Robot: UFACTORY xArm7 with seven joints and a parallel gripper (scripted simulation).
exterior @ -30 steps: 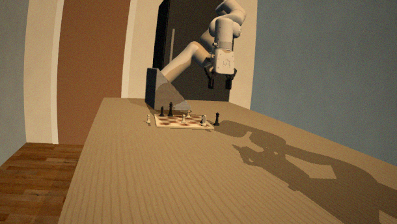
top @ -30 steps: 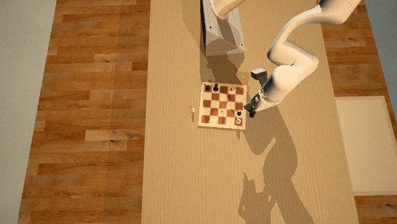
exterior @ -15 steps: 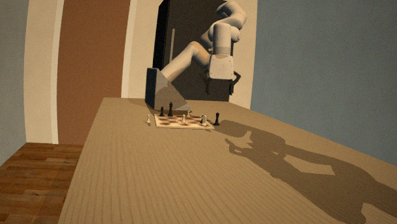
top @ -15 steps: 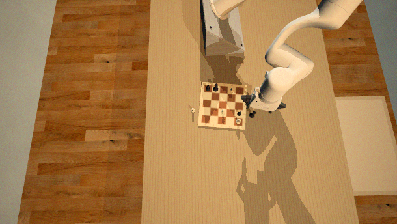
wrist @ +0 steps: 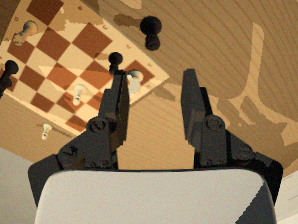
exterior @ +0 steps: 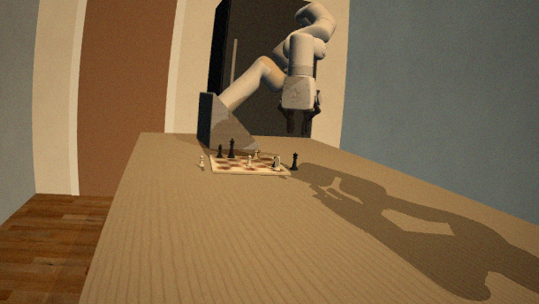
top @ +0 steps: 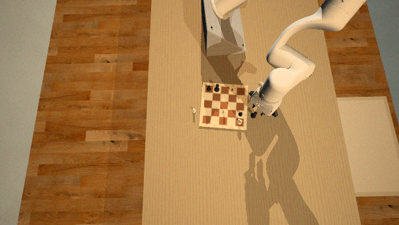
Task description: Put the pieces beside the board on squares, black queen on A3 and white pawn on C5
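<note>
The black pawn lies 110 mm below my hand and 60 mm to the right of it. From my hand the other things lie so: chessboard (140 mm to the right, 130 mm below, 40 mm behind).
</note>
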